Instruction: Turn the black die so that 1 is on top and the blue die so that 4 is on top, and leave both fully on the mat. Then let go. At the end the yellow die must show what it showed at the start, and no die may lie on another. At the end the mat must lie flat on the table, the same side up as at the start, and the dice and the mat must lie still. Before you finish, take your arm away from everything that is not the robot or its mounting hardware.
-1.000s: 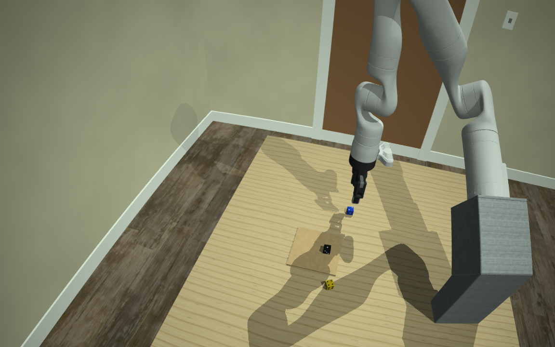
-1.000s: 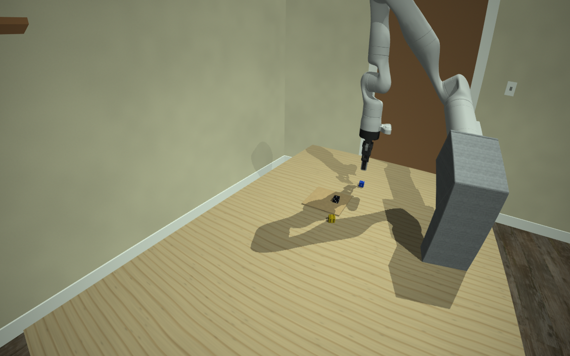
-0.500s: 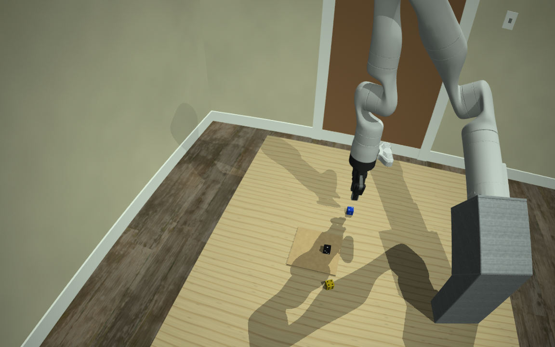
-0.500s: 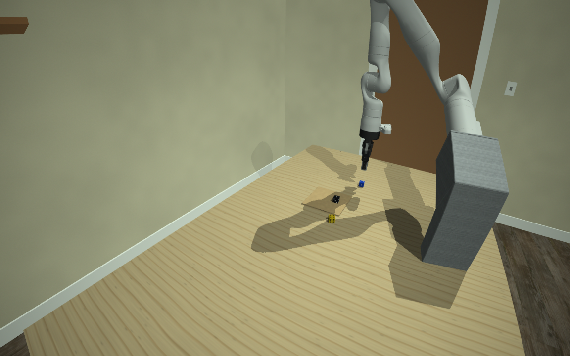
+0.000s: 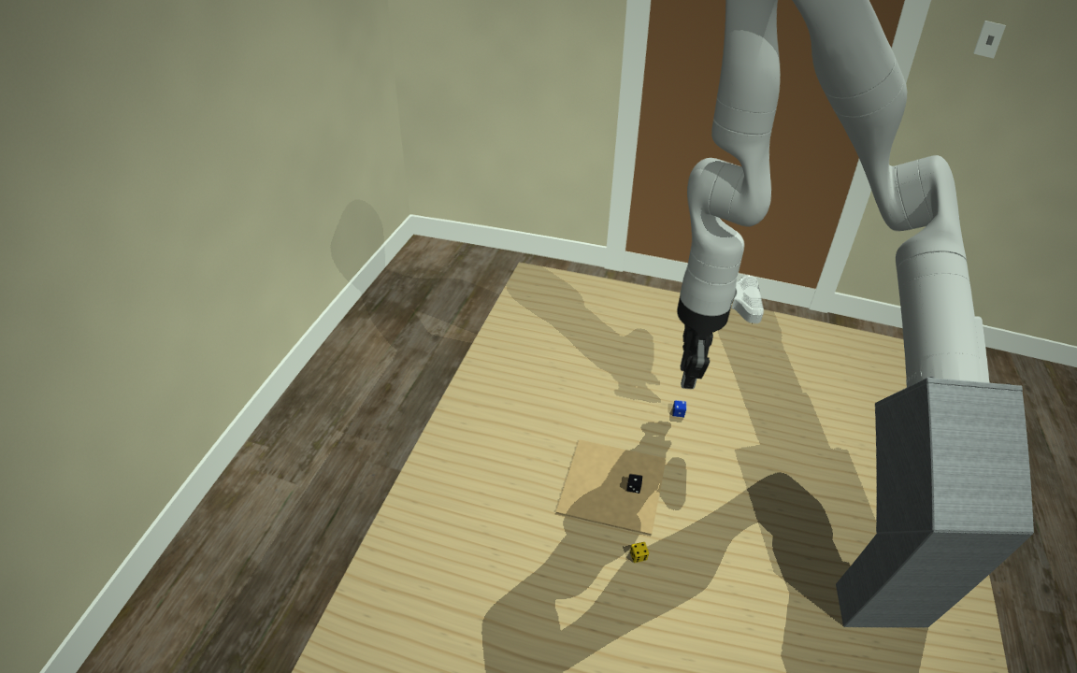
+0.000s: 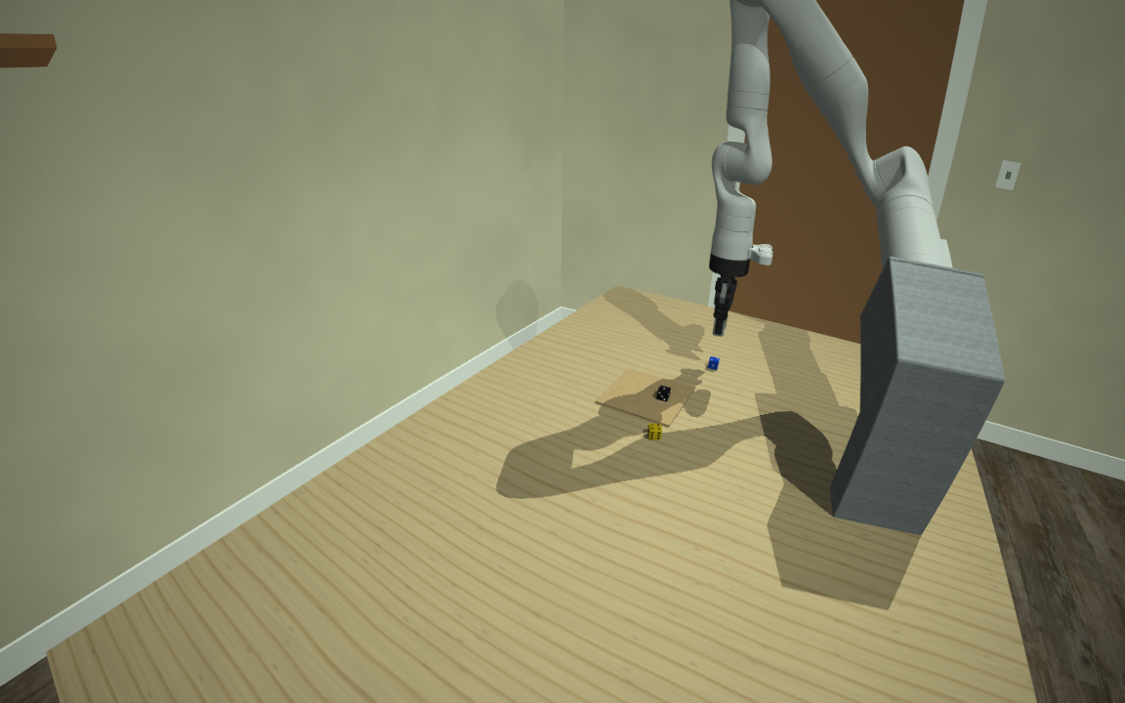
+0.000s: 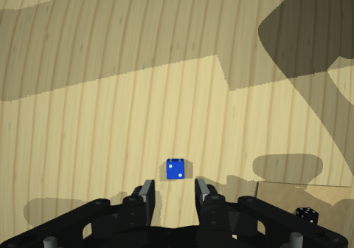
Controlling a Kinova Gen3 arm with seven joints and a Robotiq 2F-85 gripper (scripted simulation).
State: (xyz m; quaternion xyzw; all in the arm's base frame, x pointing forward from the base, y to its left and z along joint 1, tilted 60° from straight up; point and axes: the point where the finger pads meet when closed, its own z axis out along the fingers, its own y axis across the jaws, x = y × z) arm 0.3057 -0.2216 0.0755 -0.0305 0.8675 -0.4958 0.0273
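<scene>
Now: hand 90 mm above the blue die. Round my hand: yellow die (280 mm to the left, 90 mm below, 50 mm ahead); black die (170 mm to the left, 90 mm below, 70 mm ahead); tan mat (160 mm to the left, 100 mm below, 100 mm ahead).
</scene>
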